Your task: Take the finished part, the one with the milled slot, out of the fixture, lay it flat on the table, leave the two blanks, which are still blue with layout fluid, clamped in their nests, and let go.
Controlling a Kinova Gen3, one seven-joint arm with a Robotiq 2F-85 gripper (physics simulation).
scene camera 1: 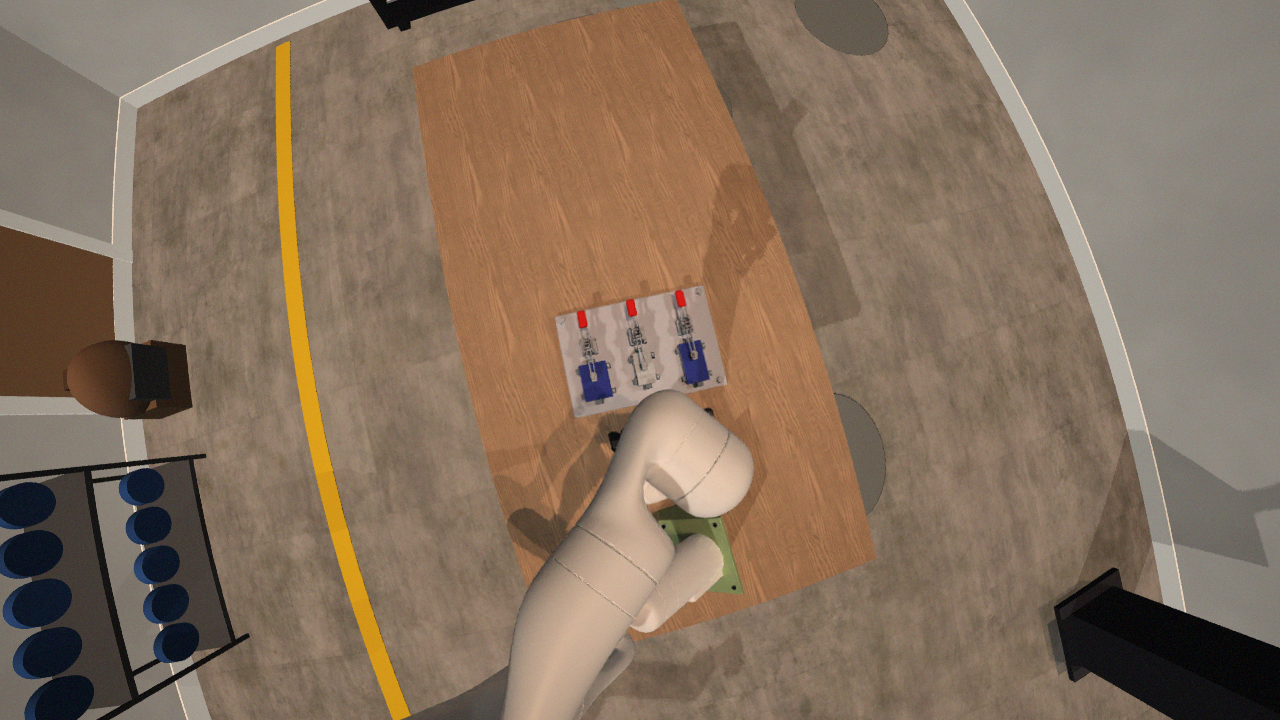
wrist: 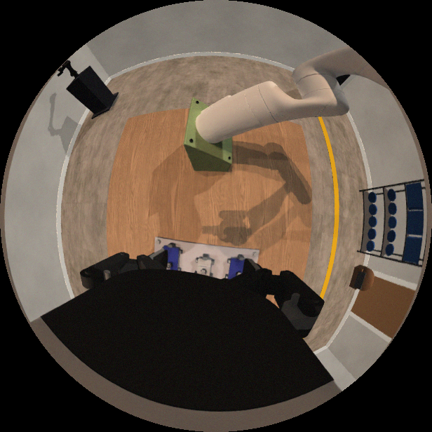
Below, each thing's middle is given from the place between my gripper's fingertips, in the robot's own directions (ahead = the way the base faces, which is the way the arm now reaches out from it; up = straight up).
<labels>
Right now the fixture plate (scene camera 1: pixel 609 324) is 15 cm ahead of my hand, 3 cm to the right of it and 30 cm below it.
</labels>
